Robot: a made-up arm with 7 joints.
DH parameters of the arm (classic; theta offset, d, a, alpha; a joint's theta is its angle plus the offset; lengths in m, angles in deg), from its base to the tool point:
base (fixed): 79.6 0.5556 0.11 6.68
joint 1: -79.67 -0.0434 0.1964 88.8
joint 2: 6.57 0.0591 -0.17 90
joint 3: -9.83 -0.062 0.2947 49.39
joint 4: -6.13 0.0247 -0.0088 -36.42
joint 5: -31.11 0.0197 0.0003 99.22
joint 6: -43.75 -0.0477 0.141 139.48
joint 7: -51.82 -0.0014 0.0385 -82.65
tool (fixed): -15.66 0.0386 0 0
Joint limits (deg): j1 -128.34..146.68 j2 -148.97..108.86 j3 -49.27..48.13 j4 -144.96..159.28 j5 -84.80..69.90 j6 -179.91..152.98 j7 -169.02..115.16
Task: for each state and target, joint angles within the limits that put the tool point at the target. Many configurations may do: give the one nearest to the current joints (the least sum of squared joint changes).
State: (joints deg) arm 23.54 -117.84 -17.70 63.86 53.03 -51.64 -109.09
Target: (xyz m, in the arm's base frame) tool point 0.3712 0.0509 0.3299
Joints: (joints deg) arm 9.36 -110.00 14.04 82.13 65.02 -65.22 -83.45
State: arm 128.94 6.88 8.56 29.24 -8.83 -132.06 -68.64
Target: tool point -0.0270 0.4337 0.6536
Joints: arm 131.62 13.69 4.43 21.29 -23.20 -105.53 -69.00
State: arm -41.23 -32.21 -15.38 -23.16 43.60 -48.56 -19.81
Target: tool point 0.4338 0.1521 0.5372
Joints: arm -8.26 -41.28 -36.59 -21.54 38.12 -35.38 -24.00
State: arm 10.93 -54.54 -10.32 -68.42 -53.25 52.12 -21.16
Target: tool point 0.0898 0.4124 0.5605
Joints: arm 21.90 -55.10 -19.39 -62.73 -45.18 56.15 -22.95
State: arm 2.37 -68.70 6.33 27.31 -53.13 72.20 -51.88
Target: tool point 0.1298 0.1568 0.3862
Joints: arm -31.23 -81.48 -3.03 52.76 -58.95 101.70 -58.92
